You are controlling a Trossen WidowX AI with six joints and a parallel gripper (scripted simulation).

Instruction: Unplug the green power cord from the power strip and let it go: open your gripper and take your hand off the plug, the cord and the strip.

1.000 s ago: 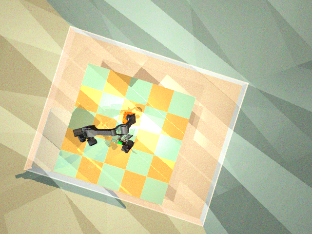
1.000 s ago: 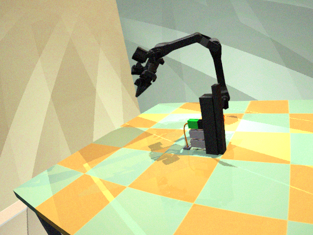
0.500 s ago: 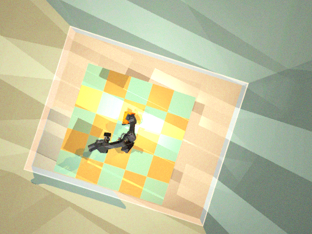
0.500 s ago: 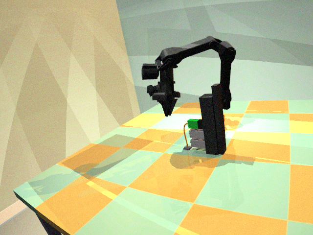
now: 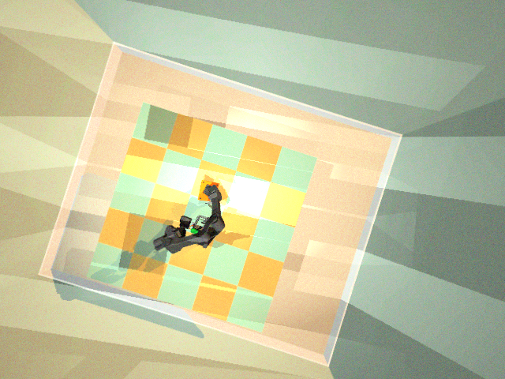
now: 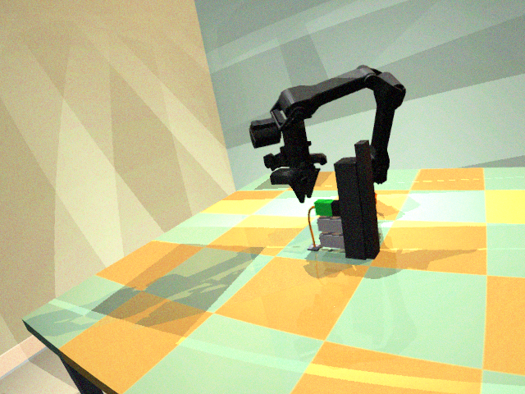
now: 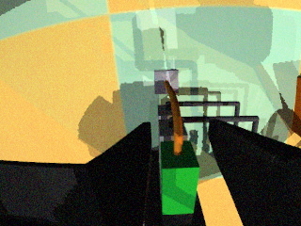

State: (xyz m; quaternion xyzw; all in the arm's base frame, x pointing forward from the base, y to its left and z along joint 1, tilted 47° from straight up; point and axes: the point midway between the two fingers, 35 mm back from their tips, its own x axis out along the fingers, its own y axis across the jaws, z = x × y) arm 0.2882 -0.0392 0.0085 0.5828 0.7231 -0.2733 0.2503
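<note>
The green plug is 10 mm behind my gripper tip, 70 mm to the left of it and 10 mm below it.
</note>
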